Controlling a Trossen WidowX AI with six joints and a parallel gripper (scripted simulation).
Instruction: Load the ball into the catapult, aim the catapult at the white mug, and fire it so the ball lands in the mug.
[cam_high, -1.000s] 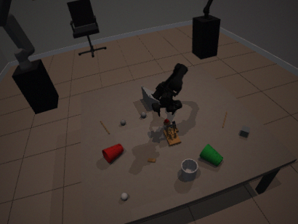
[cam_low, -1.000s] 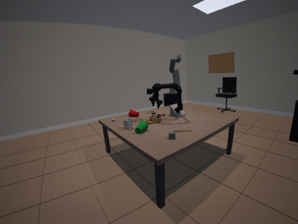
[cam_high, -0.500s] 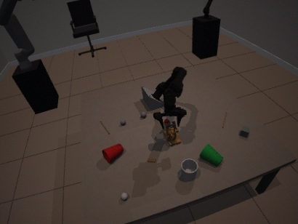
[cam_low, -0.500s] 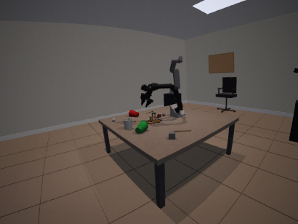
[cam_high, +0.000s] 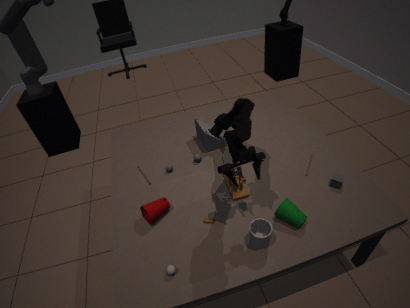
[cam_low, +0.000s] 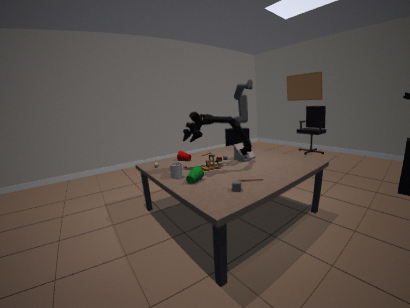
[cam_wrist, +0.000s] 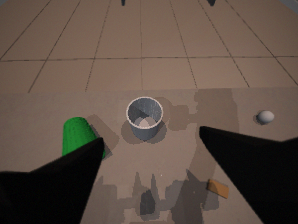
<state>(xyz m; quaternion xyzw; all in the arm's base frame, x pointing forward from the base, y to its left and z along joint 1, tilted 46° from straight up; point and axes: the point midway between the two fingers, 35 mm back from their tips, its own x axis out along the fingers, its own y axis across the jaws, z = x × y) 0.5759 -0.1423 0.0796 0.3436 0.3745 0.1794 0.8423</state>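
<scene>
The red ball lies 300 mm behind my gripper tip, 190 mm below it and 30 mm to the left of it. From my gripper tip the other things lie so: wooden catapult (230 mm behind, 200 mm below, 40 mm to the left); white mug (220 mm below, 110 mm ahead); small wood block (250 mm below, 170 mm to the right, 70 mm behind).
</scene>
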